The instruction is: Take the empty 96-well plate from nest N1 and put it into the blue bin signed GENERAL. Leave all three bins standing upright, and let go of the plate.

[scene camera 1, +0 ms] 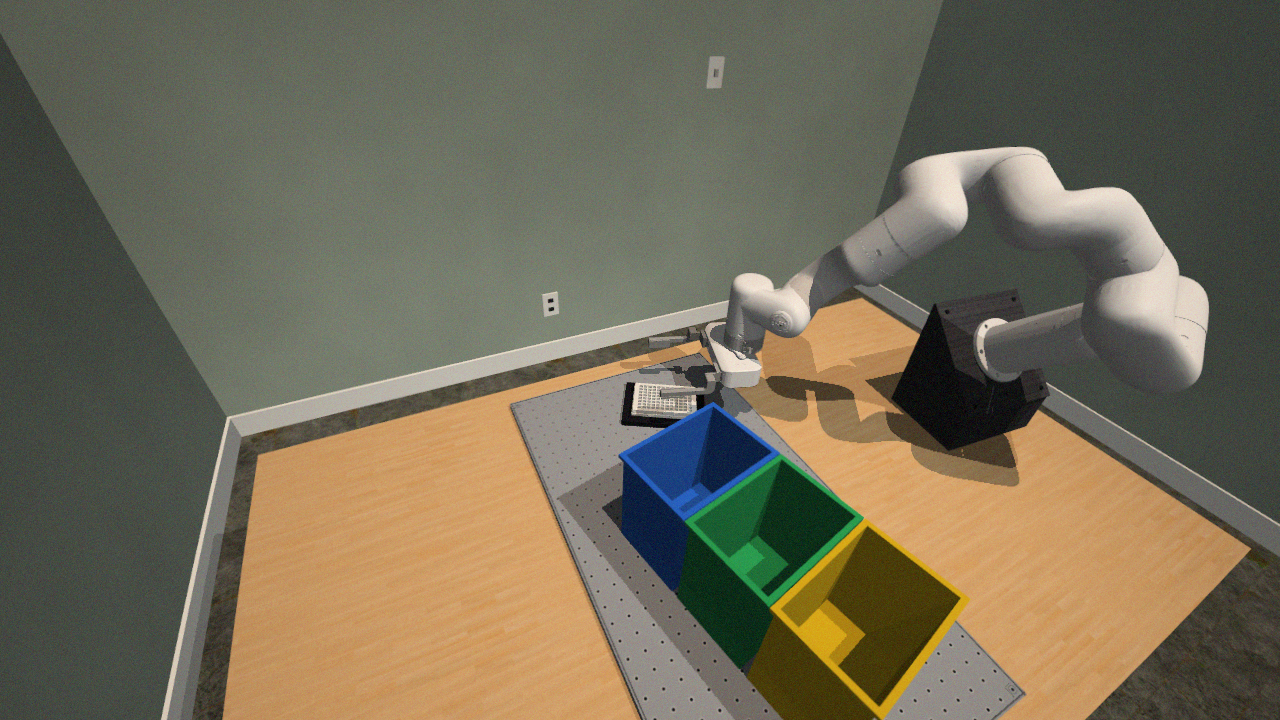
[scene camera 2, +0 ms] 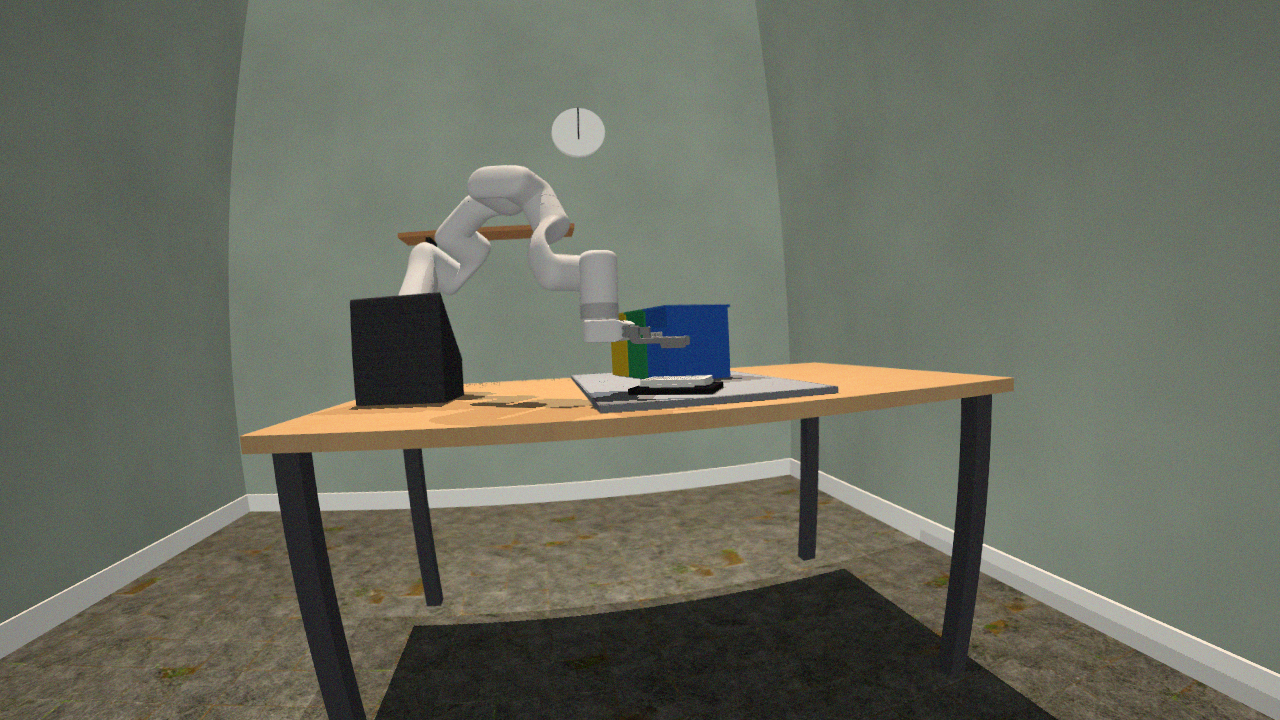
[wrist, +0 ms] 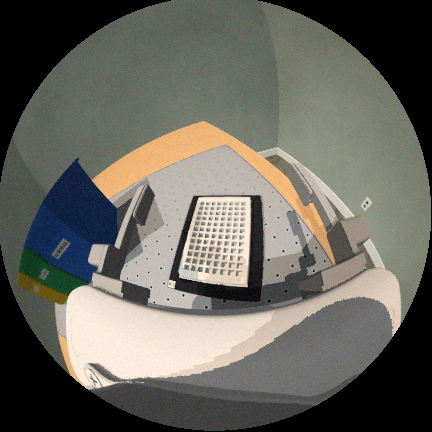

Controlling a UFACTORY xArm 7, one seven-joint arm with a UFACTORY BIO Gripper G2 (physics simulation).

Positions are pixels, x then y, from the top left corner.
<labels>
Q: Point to a blue bin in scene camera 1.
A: At 667, 478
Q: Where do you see a yellow bin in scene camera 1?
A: At 856, 629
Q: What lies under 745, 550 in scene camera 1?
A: A green bin.
</labels>
